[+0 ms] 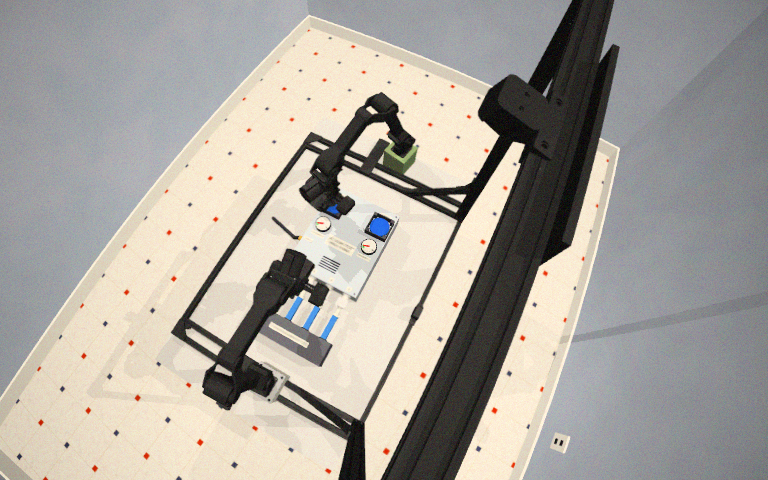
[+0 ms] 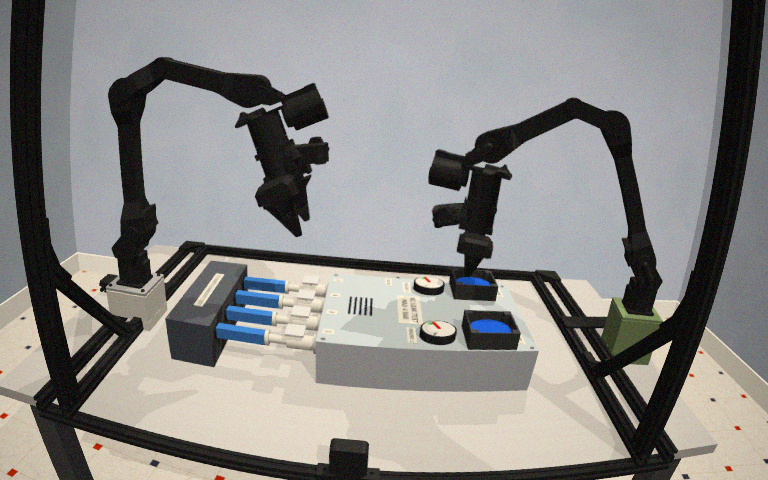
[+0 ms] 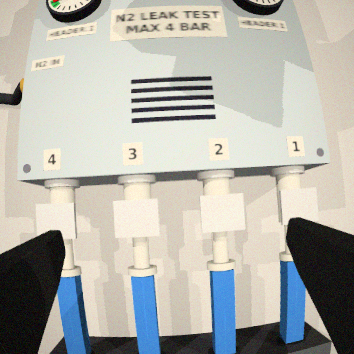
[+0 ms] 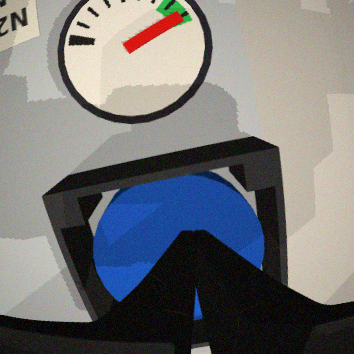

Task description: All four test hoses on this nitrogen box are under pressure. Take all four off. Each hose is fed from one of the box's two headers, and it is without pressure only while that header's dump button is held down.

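Places are measured from the left arm's base along level axes (x right, y up, z back), in centimetres.
Where they show: left gripper, between the fingertips: [image 2: 303, 228] [image 3: 176, 238]; right gripper, between the fingertips: [image 1: 330, 205] [image 2: 467, 276] [image 4: 192, 241]; left arm's base, origin of its link: [image 1: 265, 382] [image 2: 134, 280]; right arm's base, origin of its link: [image 1: 401, 149] [image 2: 637, 308].
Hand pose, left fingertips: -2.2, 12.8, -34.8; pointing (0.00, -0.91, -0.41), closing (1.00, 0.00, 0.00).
Note:
Each offset is from my left fingertips to the top centre of the thing, as dx, dy, dz. "spot": to the spot under its first point.
The pale nitrogen box [image 1: 348, 266] [image 2: 424, 367] [image 3: 250, 75] has four blue hoses, hose 4 {spot: -8.6, -14.7, +8.6} [image 2: 265, 284] [image 3: 74, 310], hose 3 {spot: -1.7, -14.6, +8.7} [image 2: 257, 298] [image 3: 146, 310], hose 2 {spot: +5.3, -14.6, +8.4} [image 2: 250, 315] [image 3: 223, 310] and hose 1 {spot: +12.3, -14.5, +8.1} [image 2: 242, 333] [image 3: 292, 300], all seated in its ports through white connectors. My left gripper [image 2: 301, 226] [image 3: 176, 238] is open and empty, high above the connectors. My right gripper [image 2: 470, 271] [image 4: 192, 241] is shut, its tips at the rear blue dump button {-9.2, -11.1, -31.0} [image 2: 472, 280] [image 4: 190, 205]; contact is unclear. The nearby header 2 gauge {spot: -7.9, -11.2, -22.2} [image 2: 428, 284] [image 4: 134, 90] has its needle in the green.
The front dump button {+9.8, -11.1, -31.3} [image 1: 379, 226] [image 2: 491, 326] sits in a raised black frame beside the header 1 gauge {spot: +9.8, -11.1, -22.5} [image 1: 368, 246] [image 2: 437, 331]. A dark block {spot: +12.6, -12.7, +18.2} [image 1: 317, 353] [image 2: 189, 328] stands at the hoses' far ends. A black inlet line {spot: -24.1, -19.3, -16.3} [image 1: 284, 227] leaves the box's side.

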